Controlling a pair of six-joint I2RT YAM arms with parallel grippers.
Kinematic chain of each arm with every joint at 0, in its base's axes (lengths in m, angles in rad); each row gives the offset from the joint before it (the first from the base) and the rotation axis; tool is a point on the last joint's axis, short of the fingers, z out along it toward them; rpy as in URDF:
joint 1: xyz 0 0 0.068 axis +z
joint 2: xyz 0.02 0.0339 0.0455 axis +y
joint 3: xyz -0.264 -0.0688 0 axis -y
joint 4: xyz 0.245 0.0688 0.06 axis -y
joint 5: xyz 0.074 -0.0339 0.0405 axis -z
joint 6: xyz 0.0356 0 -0.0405 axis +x
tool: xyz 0 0 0 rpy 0 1.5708 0
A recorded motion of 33 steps. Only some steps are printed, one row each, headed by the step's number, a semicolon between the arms.
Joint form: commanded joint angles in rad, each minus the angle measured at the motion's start. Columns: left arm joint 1, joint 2, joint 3, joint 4, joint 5, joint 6; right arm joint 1, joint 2, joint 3, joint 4, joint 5, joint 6.
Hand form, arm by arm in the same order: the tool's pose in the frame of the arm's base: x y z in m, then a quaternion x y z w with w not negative. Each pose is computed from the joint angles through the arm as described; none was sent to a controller.
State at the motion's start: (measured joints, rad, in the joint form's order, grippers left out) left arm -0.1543 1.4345 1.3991 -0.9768 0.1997 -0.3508; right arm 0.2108 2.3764 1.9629 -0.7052 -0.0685 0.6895
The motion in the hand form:
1: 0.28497 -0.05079 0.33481 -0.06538 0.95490 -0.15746 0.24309; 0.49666 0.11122 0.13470 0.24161 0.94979 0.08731 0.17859
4: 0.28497 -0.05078 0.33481 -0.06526 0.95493 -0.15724 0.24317; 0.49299 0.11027 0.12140 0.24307 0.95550 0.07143 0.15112
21: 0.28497 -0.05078 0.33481 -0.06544 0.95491 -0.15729 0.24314; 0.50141 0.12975 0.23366 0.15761 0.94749 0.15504 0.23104
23: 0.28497 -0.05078 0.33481 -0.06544 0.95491 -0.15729 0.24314; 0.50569 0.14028 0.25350 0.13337 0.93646 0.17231 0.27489
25: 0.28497 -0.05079 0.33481 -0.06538 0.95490 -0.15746 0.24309; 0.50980 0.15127 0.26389 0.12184 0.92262 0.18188 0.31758
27: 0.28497 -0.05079 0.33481 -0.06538 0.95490 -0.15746 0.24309; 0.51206 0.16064 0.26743 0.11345 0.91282 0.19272 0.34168
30: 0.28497 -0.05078 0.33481 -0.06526 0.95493 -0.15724 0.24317; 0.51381 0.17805 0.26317 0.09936 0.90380 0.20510 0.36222
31: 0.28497 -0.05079 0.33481 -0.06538 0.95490 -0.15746 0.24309; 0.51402 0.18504 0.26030 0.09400 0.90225 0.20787 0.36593
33: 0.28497 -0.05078 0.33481 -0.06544 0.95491 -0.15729 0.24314; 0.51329 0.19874 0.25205 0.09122 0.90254 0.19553 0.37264
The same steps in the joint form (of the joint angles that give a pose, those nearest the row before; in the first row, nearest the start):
1: 0.0015 0.0027 0.0057 -0.0031 -0.0065 0.0057; 0.0099 0.0496 0.0191 -0.0214 0.0744 0.0282
4: 0.0015 0.0027 0.0057 -0.0031 -0.0069 0.0061; 0.0099 0.0736 0.0190 -0.0618 0.0778 0.0278
21: 0.0015 0.0027 0.0057 -0.0031 -0.0069 0.0057; 0.0359 -0.0046 0.2853 -0.1854 -0.0271 -0.0858
23: 0.0015 0.0027 0.0057 -0.0031 -0.0069 0.0057; 0.0534 -0.0046 0.3402 -0.1419 -0.0259 -0.1103
25: 0.0015 0.0027 0.0057 -0.0031 -0.0065 0.0057; 0.0729 -0.0045 0.3564 -0.0664 -0.0030 -0.1152
27: 0.0015 0.0027 0.0057 -0.0031 -0.0065 0.0057; 0.0889 -0.0031 0.3555 -0.0065 0.0034 -0.1148
30: 0.0015 0.0027 0.0057 -0.0031 -0.0069 0.0061; 0.1190 0.0084 0.3414 0.0721 0.0111 -0.1144
31: 0.0015 0.0027 0.0057 -0.0031 -0.0065 0.0057; 0.1312 0.0164 0.3406 0.0912 0.0145 -0.1148
33: 0.0015 0.0027 0.0057 -0.0031 -0.0069 0.0057; 0.1579 0.0351 0.3407 0.1110 0.0580 -0.1144

